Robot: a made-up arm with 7 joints. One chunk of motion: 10 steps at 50 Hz.
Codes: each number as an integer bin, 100 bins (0 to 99) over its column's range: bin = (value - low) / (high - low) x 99, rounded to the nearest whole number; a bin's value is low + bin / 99 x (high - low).
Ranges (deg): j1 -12..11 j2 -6..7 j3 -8..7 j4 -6..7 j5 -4..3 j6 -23..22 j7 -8..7
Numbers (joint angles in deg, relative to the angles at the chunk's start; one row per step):
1: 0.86 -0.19 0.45 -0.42 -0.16 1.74 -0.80
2: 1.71 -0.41 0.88 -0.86 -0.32 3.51 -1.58
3: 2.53 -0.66 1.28 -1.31 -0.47 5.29 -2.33
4: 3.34 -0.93 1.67 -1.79 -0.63 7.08 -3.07
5: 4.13 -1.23 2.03 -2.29 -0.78 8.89 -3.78
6: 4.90 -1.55 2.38 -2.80 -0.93 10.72 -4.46
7: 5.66 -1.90 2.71 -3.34 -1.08 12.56 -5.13
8: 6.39 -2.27 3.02 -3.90 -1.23 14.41 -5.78
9: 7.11 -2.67 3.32 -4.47 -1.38 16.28 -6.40
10: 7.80 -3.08 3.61 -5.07 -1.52 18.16 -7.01
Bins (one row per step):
1: 55 44 56 42 54 54 48
2: 59 43 59 39 52 58 42
3: 63 41 61 36 50 62 37
4: 66 39 64 32 48 66 33
5: 69 36 66 28 46 70 28
6: 73 34 69 24 43 74 23
7: 76 31 71 20 41 78 19
8: 79 28 73 16 39 82 15
9: 82 25 75 12 37 86 11
10: 85 22 77 7 35 91 7

